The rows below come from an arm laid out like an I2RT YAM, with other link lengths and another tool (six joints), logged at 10 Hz.
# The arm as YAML. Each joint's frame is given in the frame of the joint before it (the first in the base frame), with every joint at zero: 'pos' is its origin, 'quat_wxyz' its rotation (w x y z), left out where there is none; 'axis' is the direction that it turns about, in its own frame. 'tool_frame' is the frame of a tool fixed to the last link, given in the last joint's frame.
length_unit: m
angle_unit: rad
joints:
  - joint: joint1
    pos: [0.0, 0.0, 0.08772]
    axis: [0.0, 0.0, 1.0]
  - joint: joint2
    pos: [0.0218, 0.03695, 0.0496]
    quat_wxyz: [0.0, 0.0, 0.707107, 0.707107]
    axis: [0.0, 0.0, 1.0]
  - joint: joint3
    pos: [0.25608, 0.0, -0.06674]
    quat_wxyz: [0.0, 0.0, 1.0, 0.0]
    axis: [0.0, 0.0, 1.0]
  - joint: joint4
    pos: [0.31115, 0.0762, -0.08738]
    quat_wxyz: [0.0, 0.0, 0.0, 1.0]
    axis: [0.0, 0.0, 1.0]
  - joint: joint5
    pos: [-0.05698, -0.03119, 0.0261]
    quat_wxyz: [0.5, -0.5, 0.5, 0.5]
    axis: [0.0, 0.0, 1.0]
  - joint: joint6
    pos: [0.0, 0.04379, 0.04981]
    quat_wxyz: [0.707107, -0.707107, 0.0, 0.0]
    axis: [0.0, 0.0, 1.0]
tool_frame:
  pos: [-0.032, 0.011, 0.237]
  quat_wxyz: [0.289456, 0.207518, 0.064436, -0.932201]
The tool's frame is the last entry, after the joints.
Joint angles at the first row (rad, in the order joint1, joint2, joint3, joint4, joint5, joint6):
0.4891 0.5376 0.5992 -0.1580 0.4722 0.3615
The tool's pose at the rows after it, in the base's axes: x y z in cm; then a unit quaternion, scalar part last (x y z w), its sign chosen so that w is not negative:
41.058 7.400 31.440 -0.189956 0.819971 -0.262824 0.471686
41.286 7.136 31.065 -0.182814 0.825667 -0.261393 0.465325
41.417 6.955 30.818 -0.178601 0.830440 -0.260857 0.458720
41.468 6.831 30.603 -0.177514 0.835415 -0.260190 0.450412
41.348 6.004 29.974 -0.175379 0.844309 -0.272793 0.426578
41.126 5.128 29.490 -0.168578 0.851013 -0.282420 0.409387
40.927 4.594 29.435 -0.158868 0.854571 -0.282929 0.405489
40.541 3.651 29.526 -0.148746 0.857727 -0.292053 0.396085
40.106 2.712 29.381 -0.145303 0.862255 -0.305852 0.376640
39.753 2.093 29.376 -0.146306 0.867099 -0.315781 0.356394
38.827 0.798 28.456 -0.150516 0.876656 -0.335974 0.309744
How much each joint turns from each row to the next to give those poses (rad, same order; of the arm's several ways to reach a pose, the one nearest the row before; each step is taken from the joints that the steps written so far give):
0.0002 0.0116 0.0038 0.0007 0.0056 -0.0047
-0.0007 0.0206 0.0090 -0.0034 0.0134 0.0181
0.0007 0.0178 0.0129 -0.0111 0.0110 0.0137
-0.0002 0.0163 0.0183 -0.0231 0.0056 0.0125
0.0004 0.0278 0.0317 -0.0551 0.0304 0.0059
-0.0001 0.0153 0.0176 -0.0380 0.0301 0.0102
-0.0001 0.0005 0.0047 -0.0127 0.0176 0.0160
0.0001 0.0018 0.0132 -0.0278 0.0308 0.0062
0.0000 0.0153 0.0274 -0.0521 0.0302 0.0024
-0.0001 0.0249 0.0408 -0.0617 0.0189 0.0064
0.0000 0.0439 0.0578 -0.1221 0.0364 0.0194

